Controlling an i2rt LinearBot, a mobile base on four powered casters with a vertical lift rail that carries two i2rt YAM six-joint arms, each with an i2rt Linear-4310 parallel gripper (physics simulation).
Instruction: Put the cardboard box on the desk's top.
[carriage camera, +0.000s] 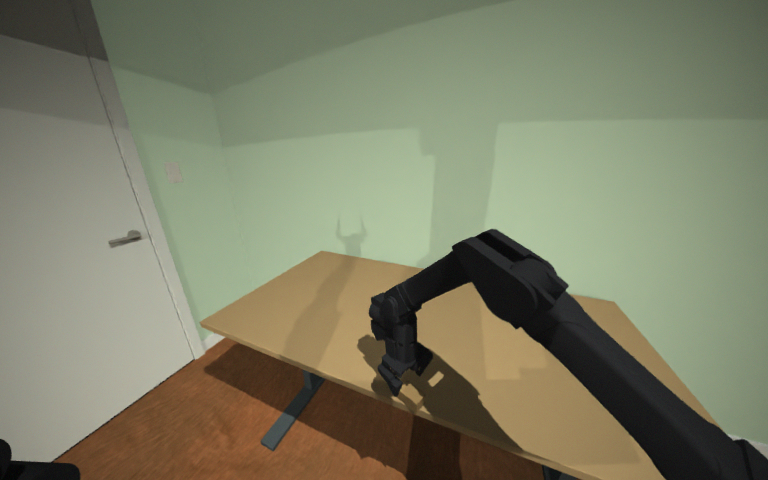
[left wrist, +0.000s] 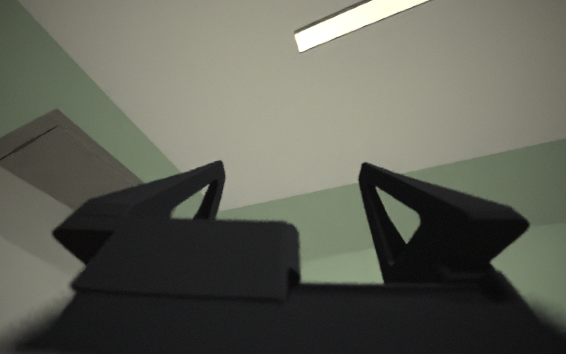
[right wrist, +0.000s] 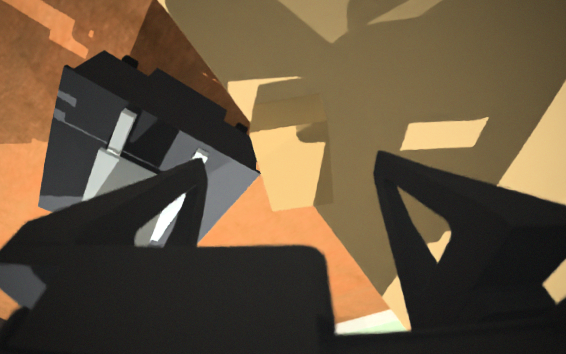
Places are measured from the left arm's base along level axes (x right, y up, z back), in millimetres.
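Pixels of known places: left gripper, between the fingertips: (left wrist: 291, 169); right gripper, between the fingertips: (carriage camera: 406, 384) (right wrist: 289, 165).
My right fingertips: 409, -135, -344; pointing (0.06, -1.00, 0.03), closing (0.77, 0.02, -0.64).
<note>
Behind a point stands the place of what it marks, as x, y, z.
The small tan cardboard box (right wrist: 295, 170) {421, -148, -336} shows in the right wrist view at the front edge of the tan desk top (carriage camera: 260, 305) {-166, -180, -742} (right wrist: 370, 90) {436, -180, -388}. It overlaps the edge line, and part of it shows against the floor. My right gripper (carriage camera: 408, 383) {409, -135, -344} (right wrist: 289, 165) {409, -135, -344} is open low over the desk's front edge. The box lies between its spread fingers, with a gap on each side. In the carriage view the gripper and its shadow make the box hard to tell from the desk. My left gripper (left wrist: 291, 169) {-5, 441, -33} is open and empty, pointing up at the ceiling.
The robot's dark base (right wrist: 175, 100) {324, -726, 13} stands on the wooden floor (carriage camera: 186, 418) {-702, -900, -742} close to the desk's front edge. A grey desk leg foot (carriage camera: 291, 416) shows under the desk. A green wall stands behind it. A white door (carriage camera: 56, 254) {-1061, 20, -818} is at the left.
</note>
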